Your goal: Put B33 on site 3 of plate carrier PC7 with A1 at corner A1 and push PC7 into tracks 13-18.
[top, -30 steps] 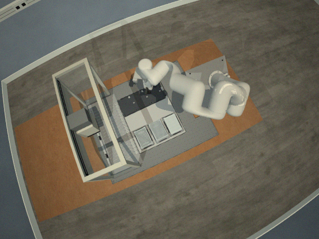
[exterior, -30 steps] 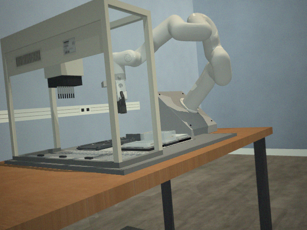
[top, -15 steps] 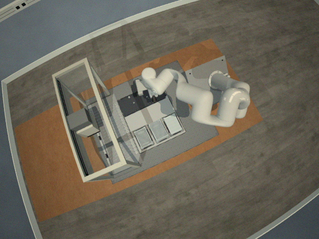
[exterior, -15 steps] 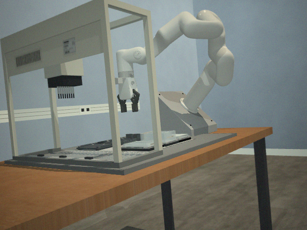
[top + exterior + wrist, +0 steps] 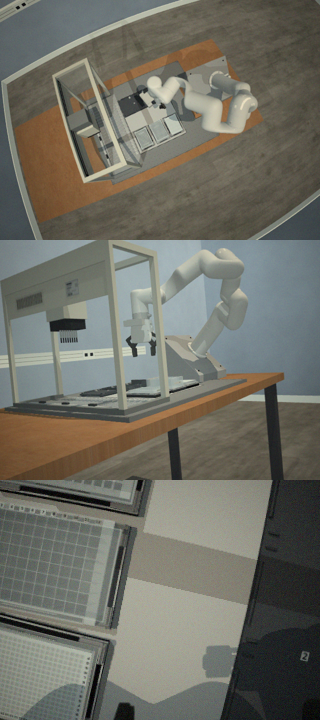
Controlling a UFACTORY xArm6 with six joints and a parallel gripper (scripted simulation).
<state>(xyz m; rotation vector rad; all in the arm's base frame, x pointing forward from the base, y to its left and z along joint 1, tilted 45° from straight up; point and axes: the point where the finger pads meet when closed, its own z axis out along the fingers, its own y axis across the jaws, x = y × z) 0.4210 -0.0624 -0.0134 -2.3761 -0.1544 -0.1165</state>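
The 384-well plate B33 lies 150 mm to the left of my hand, 140 mm below it and 30 mm behind it. Also, from my hand: plate carrier PC7: 140 mm below, 120 mm to the right, 70 mm ahead; then deep-well block B83: 140 mm to the left, 120 mm below, 70 mm ahead; then nest S1: 150 mm to the left, 150 mm below, 30 mm behind.
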